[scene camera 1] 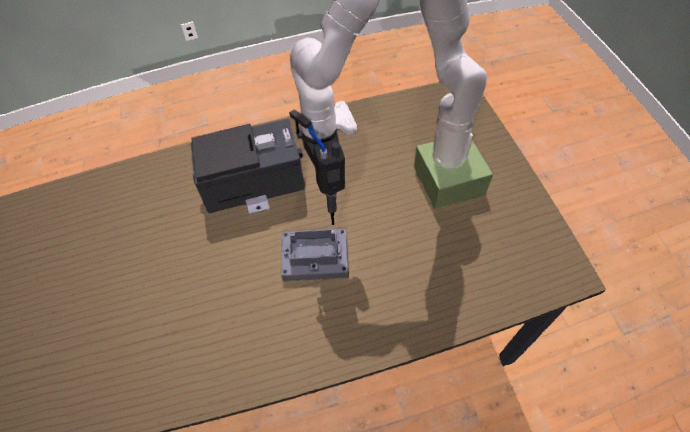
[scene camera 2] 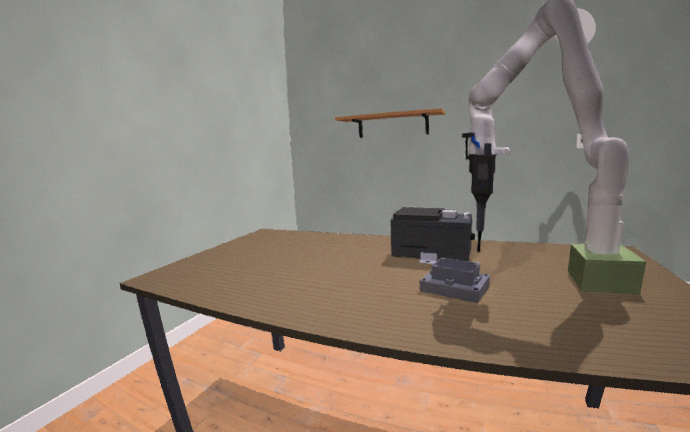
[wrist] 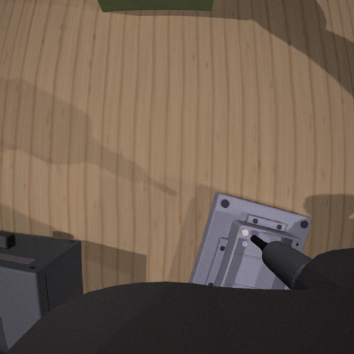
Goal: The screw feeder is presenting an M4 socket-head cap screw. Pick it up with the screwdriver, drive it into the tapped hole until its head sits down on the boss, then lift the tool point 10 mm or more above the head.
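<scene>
My screwdriver (scene camera 1: 332, 223) (scene camera 2: 478, 250) (wrist: 253, 238) points down, its thin dark tip clear above the housing's corner; no screw shows on the tip, so I take it as open. The grey housing on its flanged base (scene camera 1: 315, 275) (scene camera 2: 450, 291) (wrist: 205, 260) rests on the table. In the wrist view a bright round screw head (wrist: 245, 232) sits at the housing's inner corner, beside the tip, with a duller round spot below it. How closely the head sits on the boss is too small to tell. The black screw feeder (scene camera 1: 244, 185) (scene camera 2: 430, 237) (wrist: 20, 290) stands behind and left of the housing.
The feeder's small light outlet plate (scene camera 1: 251, 206) (scene camera 2: 428, 255) juts from its front, with a dark spot on it. The green block (scene camera 1: 460, 192) (scene camera 2: 605, 277) (wrist: 155, 5) under the arm's base stands to the right. A wooden shelf (scene camera 2: 389, 115) hangs on the wall.
</scene>
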